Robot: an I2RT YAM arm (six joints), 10 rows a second.
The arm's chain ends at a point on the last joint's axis. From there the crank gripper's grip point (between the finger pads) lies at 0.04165 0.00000 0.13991 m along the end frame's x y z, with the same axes.
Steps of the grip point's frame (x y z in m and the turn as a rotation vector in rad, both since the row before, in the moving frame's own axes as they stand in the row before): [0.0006, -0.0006, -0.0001, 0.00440, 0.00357, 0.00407]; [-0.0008, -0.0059, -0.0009, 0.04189, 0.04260, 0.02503]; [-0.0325, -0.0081, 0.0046, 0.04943, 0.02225, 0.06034]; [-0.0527, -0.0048, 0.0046, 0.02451, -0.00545, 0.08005]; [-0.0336, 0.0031, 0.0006, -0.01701, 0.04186, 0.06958]
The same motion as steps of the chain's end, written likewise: [0.0001, -0.0002, 0.0001, 0.00440, 0.00357, 0.00407]; [-0.0068, -0.0012, 0.0011, 0.04189, 0.04260, 0.02503]; [-0.0357, -0.0038, 0.0057, 0.04943, 0.02225, 0.06034]; [-0.0519, -0.0047, 0.0044, 0.02451, -0.00545, 0.08005]; [-0.0392, -0.0024, 0.0025, -0.01701, 0.04186, 0.06958]
